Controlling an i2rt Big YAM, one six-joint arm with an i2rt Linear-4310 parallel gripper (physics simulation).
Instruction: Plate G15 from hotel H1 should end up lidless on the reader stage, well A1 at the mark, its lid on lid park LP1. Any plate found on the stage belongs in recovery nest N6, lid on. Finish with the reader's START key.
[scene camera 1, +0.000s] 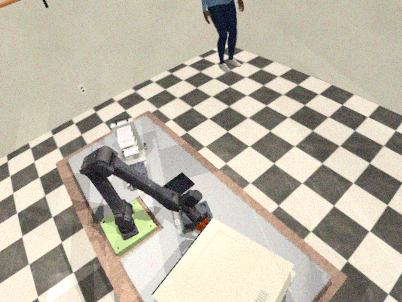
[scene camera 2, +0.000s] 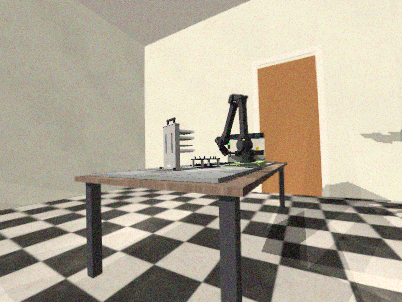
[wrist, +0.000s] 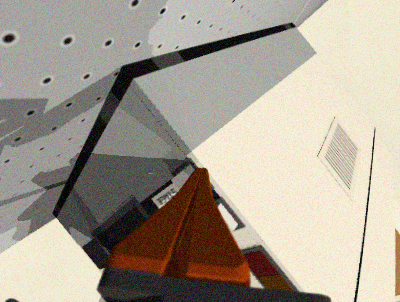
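Pixels of known places: gripper, fingertip midpoint: (scene camera 2: 227, 154) (wrist: 201, 175); arm's base, link origin: (scene camera 1: 128, 228) (scene camera 2: 248, 162).
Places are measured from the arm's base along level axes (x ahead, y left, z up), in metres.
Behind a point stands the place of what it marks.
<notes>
The reader (scene camera 1: 225, 265) {x 0.289, y -0.512, z 0.270 m} (scene camera 2: 257, 143) {x 0.073, y -0.418, z 0.165 m} (wrist: 280, 165) {x 0.370, y -0.369, z 0.101 m} is a cream box with a dark-edged, see-through grey front. My gripper (scene camera 1: 203, 224) (scene camera 2: 229, 153) {x 0.343, y -0.298, z 0.061 m} (wrist: 201, 175) {x 0.343, y -0.298, z 0.061 m} is shut and empty, its orange fingers over the reader's front key panel. In the wrist view a white key (wrist: 230, 215) {x 0.336, y -0.307, z 0.094 m} shows right of the fingers, and a label (wrist: 165, 196) {x 0.293, y -0.325, z 0.060 m}, partly covered and hard to read, shows left of them. The fingers hide part of the panel, and whether they touch a key cannot be told. The stage, plate G15 and its lid cannot be made out.
A plate hotel (scene camera 1: 125, 136) (scene camera 2: 171, 146) {x 0.210, y 0.581, z 0.110 m} with stacked shelves stands at the table's far end. A low rack with upright pins (scene camera 2: 205, 159) {x 0.129, y 0.367, z 0.030 m} stands near it. A black pad (scene camera 1: 180, 183) {x 0.374, y 0.111, z -0.014 m} lies mid-table. The arm stands on a green base plate (scene camera 1: 148, 228) {x 0.096, y -0.059, z -0.002 m}. A person (scene camera 1: 226, 30) stands beyond the table.
</notes>
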